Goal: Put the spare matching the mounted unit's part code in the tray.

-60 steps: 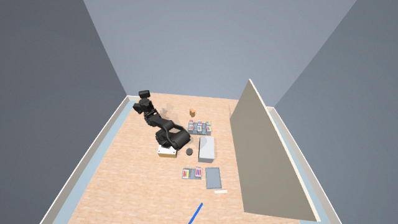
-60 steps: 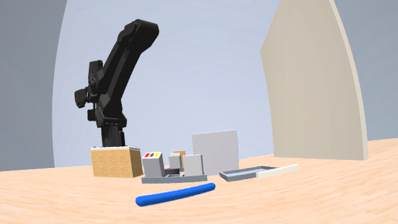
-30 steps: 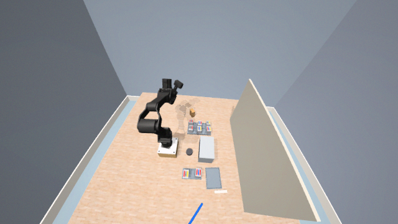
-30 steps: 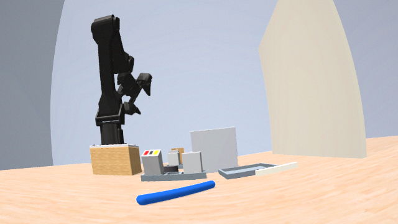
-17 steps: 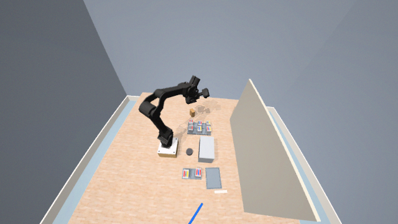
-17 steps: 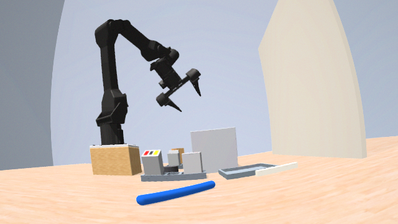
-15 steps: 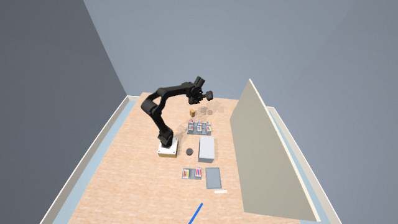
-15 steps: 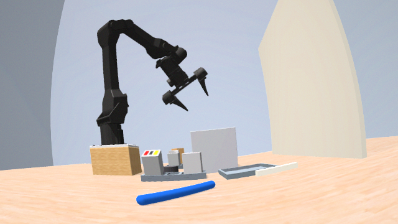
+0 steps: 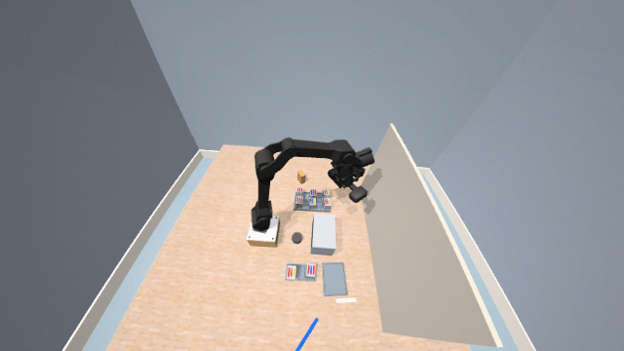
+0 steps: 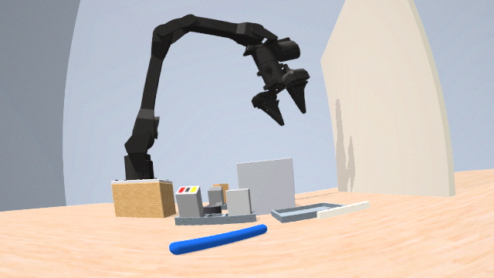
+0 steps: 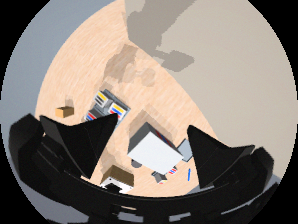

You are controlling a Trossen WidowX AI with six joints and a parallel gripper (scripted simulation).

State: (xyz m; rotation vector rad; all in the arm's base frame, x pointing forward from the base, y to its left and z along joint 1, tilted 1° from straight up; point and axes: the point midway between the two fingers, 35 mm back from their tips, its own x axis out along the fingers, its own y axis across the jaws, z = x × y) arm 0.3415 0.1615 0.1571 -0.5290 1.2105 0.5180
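The rack is 30 cm to the right of my gripper tip, 20 cm below it and 14 cm behind it. From my gripper tip the other things lie so: mounted unit: 15 cm below, 13 cm to the right, 7 cm behind; then black disc: 20 cm below, 19 cm behind, 16 cm to the right; then tall beige panel: 17 cm ahead, 11 cm to the right, 2 cm above.
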